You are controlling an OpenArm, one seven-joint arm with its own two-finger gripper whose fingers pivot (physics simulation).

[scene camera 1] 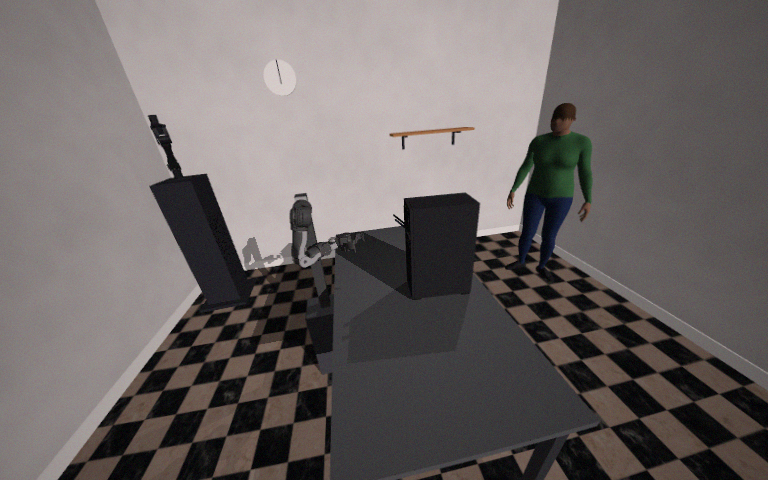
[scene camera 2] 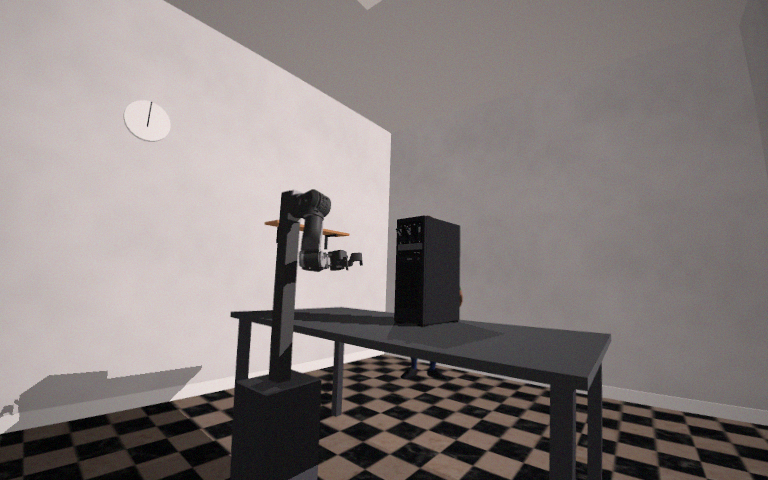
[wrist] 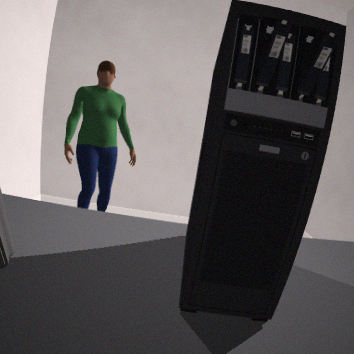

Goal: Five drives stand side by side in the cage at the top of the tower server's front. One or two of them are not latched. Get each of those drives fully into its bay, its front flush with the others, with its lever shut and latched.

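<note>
The black tower server (scene camera 1: 441,249) (scene camera 2: 441,271) (wrist: 255,225) stands upright on the table, its front facing my arm's side. In the wrist view five drives stand in its top cage. The second drive's lever (wrist: 276,46) and the fourth drive's lever (wrist: 324,57) from the left lean out of line with the upright levers of the first drive (wrist: 244,47) and third drive (wrist: 287,52). The fifth is partly hidden. In scene camera 1 two levers (scene camera 1: 399,220) stick out from the front. How deep each drive sits cannot be told. My gripper (scene camera 1: 360,241) (scene camera 2: 354,263) is open and empty, apart from the tower's front.
The grey table (scene camera 1: 453,396) (scene camera 2: 538,345) (wrist: 75,300) carries the tower. A person in green (scene camera 1: 557,169) (wrist: 102,120) stands beyond it. A wooden shelf (scene camera 1: 433,131) (scene camera 2: 334,232) is on the wall. A dark pedestal (scene camera 1: 198,243) with another arm (scene camera 1: 165,144) stands at the left.
</note>
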